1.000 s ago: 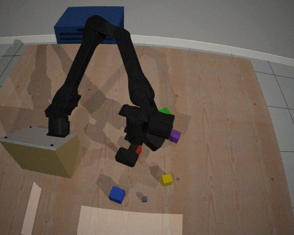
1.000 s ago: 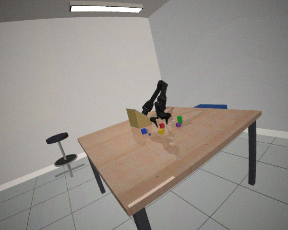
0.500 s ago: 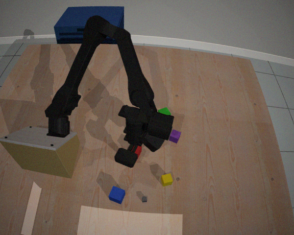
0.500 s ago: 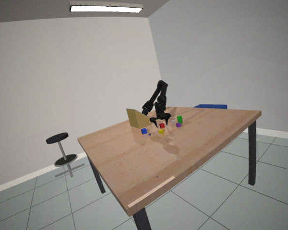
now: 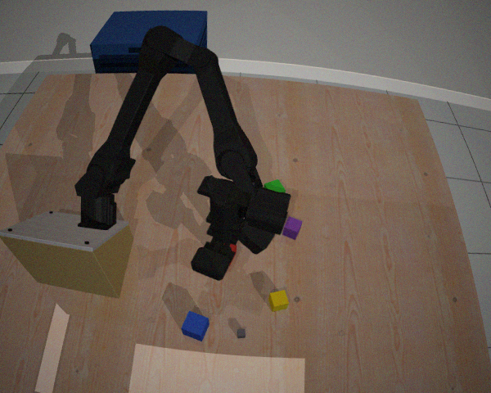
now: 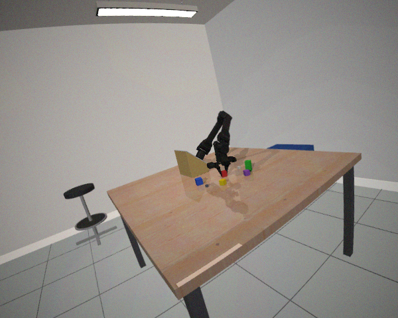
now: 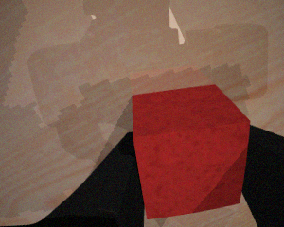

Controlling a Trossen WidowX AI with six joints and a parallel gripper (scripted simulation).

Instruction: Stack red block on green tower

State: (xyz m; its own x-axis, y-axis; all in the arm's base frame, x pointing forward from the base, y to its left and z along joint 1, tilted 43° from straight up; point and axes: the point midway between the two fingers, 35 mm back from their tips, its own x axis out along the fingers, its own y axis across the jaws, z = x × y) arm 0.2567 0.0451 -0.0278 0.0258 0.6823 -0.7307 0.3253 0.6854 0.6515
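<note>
The purple cube is 140 mm ahead of my gripper tip, 70 mm to the left of it and 10 mm above it. The rest, counted from my gripper tip: red block: 10 mm above; yellow cube: 110 mm ahead, 100 mm to the right, 10 mm above; blue cube: 40 mm behind, 170 mm to the right, 10 mm above.
</note>
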